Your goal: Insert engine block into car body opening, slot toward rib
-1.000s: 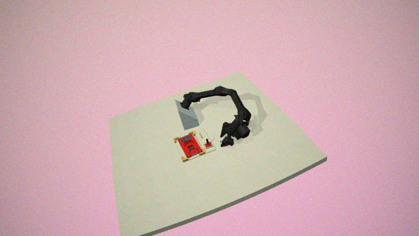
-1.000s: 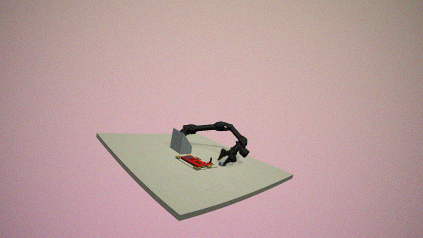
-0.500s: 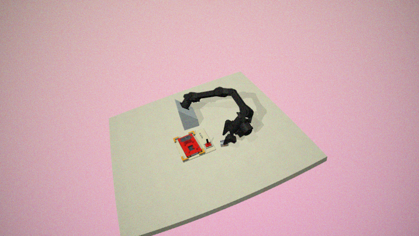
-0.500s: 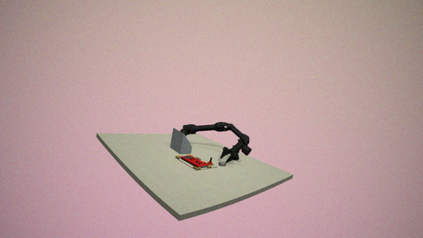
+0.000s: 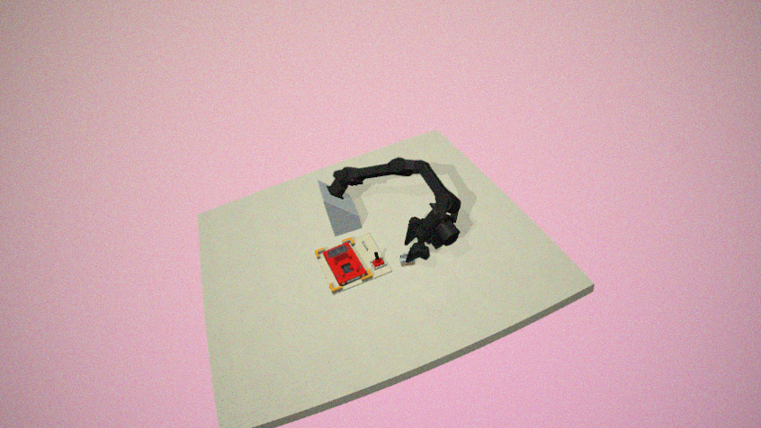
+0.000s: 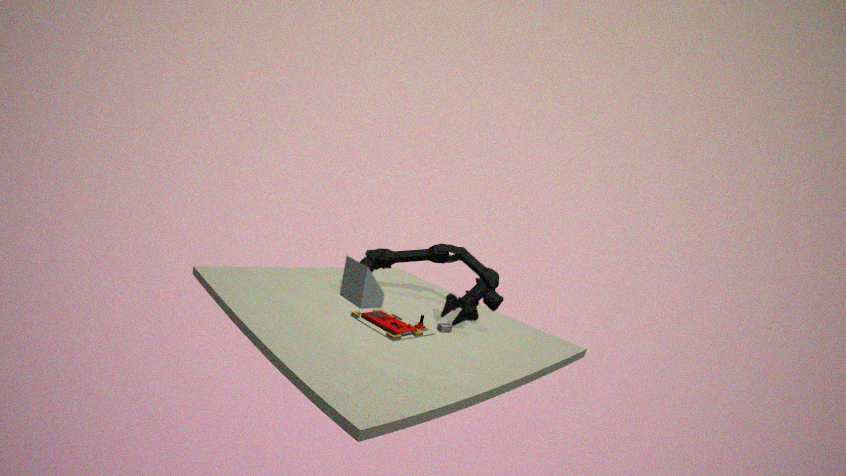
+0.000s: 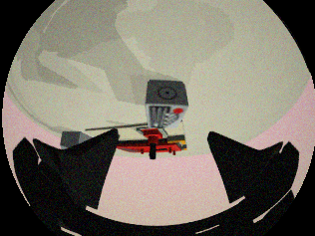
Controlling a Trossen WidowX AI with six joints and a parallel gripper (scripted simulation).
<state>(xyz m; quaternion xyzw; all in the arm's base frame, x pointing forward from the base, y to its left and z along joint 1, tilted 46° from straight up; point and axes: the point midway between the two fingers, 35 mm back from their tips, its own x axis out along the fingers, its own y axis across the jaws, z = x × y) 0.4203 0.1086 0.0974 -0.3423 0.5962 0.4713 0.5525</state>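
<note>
My gripper tip is now 30 mm above the grey engine block.
</note>
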